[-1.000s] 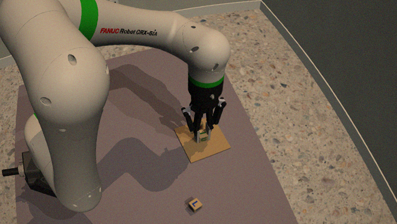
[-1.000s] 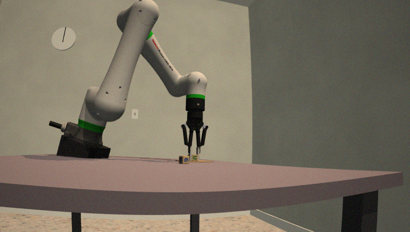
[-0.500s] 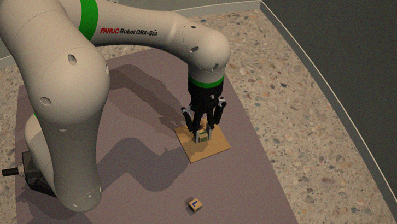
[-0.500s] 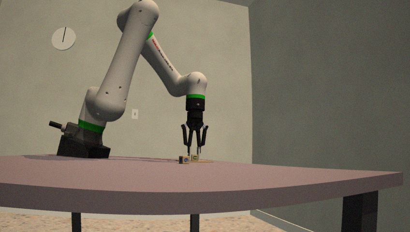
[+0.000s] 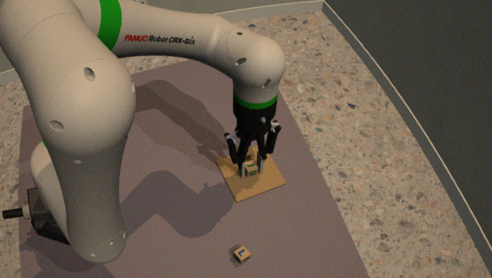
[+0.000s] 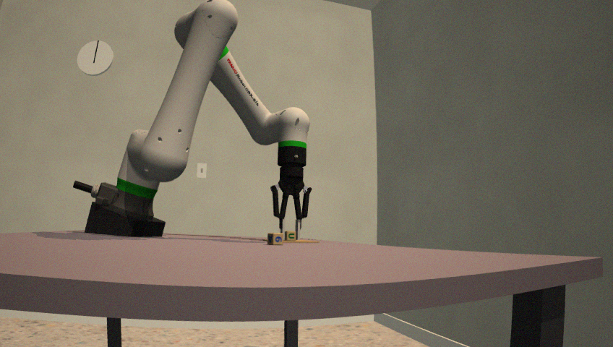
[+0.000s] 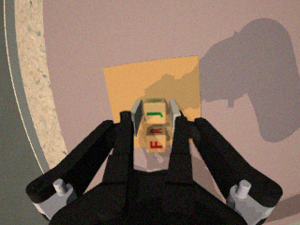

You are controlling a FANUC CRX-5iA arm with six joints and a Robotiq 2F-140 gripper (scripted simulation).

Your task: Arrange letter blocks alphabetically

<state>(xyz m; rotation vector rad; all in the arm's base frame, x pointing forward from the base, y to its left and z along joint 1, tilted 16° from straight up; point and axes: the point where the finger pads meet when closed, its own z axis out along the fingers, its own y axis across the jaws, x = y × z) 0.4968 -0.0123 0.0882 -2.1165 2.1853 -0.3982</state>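
Right now my hand is 20 mm above the green-lettered block. Also, from my hand: tan mat: 40 mm below; then block marked 9: 140 mm to the left, 60 mm ahead, 20 mm below; then red-lettered block: 50 mm to the left, 20 mm below.
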